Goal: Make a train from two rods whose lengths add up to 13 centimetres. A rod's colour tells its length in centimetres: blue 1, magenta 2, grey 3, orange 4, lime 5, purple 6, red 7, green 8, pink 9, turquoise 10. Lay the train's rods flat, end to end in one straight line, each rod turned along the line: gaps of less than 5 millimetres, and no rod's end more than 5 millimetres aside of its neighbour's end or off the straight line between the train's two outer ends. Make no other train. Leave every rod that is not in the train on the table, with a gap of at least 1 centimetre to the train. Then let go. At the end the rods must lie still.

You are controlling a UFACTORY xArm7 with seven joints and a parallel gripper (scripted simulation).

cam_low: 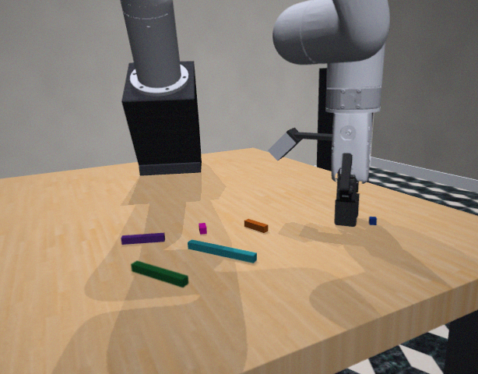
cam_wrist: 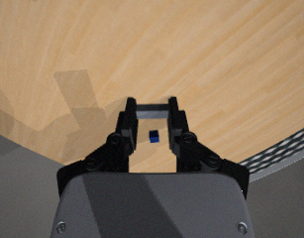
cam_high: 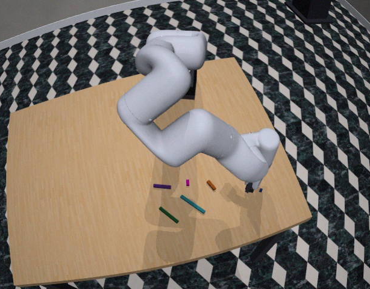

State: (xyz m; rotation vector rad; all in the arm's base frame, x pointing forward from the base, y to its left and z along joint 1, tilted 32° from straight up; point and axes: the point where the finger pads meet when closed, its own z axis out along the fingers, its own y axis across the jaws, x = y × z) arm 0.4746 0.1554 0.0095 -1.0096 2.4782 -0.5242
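Right now the grey rod is 2 cm below my hand. The rest, counted from my hand: blue rod: 3 cm ahead, 3 cm to the left, 2 cm below; then turquoise rod: 22 cm to the right, 2 cm below; then orange rod: 5 cm behind, 13 cm to the right, 2 cm below.
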